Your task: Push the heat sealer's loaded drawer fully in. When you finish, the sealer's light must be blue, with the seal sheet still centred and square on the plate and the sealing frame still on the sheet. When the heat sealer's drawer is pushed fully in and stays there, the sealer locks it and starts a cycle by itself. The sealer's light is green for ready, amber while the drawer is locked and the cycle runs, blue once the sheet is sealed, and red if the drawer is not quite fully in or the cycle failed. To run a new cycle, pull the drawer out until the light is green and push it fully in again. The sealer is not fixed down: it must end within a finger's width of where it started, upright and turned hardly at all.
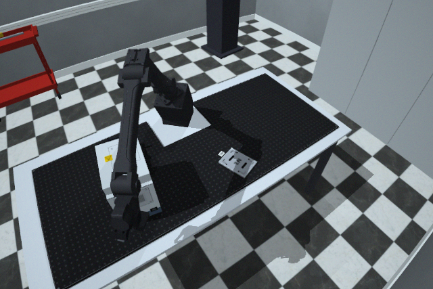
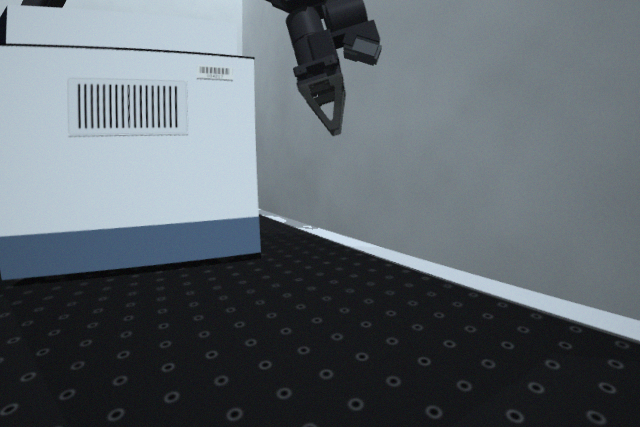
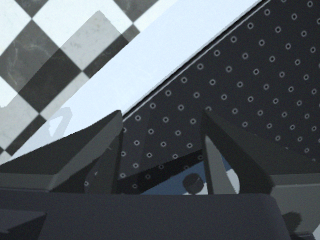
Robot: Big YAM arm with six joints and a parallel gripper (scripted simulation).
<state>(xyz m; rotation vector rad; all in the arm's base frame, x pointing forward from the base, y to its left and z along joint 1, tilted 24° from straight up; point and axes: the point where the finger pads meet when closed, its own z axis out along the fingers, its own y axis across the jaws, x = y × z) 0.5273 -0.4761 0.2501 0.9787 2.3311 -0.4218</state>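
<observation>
Right now my hand is 470 mm past the dark blue drawer, 170 mm to the right of it and 90 mm above it. Round my hand: tiny tag: 590 mm to the left, 180 mm behind, 170 mm below.
</observation>
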